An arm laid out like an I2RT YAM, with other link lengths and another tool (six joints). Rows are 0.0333 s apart.
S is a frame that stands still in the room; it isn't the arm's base.
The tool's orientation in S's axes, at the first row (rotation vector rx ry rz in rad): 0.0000, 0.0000, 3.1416
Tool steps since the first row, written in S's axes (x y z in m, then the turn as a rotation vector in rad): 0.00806, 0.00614, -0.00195, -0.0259, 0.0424, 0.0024; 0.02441, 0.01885, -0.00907, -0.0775, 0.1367, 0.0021; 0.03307, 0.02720, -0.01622, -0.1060, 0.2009, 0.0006; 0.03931, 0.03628, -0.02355, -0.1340, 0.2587, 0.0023
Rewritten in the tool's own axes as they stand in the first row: -0.00806, -0.00614, -0.00195, 0.0259, -0.0424, 0.0024; -0.02441, -0.01885, -0.00907, 0.0775, -0.1367, 0.0021; -0.03307, -0.02720, -0.01622, 0.1060, -0.2009, 0.0006; -0.03931, -0.03628, -0.02355, 0.1340, -0.2587, 0.0023
